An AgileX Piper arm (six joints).
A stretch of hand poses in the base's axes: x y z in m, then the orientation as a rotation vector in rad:
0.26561 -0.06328 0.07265 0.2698 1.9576 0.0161
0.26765 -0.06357 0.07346 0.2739 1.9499 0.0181
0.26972 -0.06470 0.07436 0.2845 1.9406 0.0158
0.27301 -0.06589 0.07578 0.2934 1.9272 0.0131
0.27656 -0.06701 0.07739 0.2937 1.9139 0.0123
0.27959 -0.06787 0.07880 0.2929 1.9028 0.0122
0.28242 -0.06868 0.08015 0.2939 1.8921 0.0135
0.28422 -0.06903 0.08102 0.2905 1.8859 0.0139
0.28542 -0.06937 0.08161 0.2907 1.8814 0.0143
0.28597 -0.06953 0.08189 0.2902 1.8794 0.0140
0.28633 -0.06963 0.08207 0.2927 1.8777 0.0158
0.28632 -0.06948 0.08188 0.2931 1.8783 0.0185
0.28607 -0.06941 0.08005 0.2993 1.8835 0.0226
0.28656 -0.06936 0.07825 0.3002 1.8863 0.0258
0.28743 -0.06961 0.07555 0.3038 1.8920 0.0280
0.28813 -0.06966 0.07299 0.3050 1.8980 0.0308
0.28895 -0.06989 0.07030 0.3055 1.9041 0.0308
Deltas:
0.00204 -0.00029 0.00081 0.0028 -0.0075 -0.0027
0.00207 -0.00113 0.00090 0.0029 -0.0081 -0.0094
0.00329 -0.00119 0.00142 0.0015 -0.0122 -0.0089
0.00355 -0.00112 0.00161 -0.0014 -0.0130 -0.0020
0.00303 -0.00086 0.00141 -0.0013 -0.0110 -0.0007
0.00283 -0.00081 0.00135 0.0006 -0.0106 -0.0012
0.00180 -0.00035 0.00087 -0.0019 -0.0064 0.0019
0.00120 -0.00034 0.00059 0.0001 -0.0045 -0.0004
0.00055 -0.00016 0.00028 -0.0006 -0.0020 0.0000
0.00036 -0.00010 0.00018 0.0024 -0.0017 -0.0010
-0.00001 0.00015 -0.00019 0.0021 0.0003 0.0011
-0.00025 0.00007 -0.00183 0.0063 0.0052 -0.0016
0.00049 0.00005 -0.00180 0.0029 0.0025 0.0013
0.00087 -0.00025 -0.00270 0.0037 0.0057 -0.0007
0.00070 -0.00005 -0.00256 0.0030 0.0057 0.0013
0.00082 -0.00023 -0.00269 0.0007 0.0061 0.0004

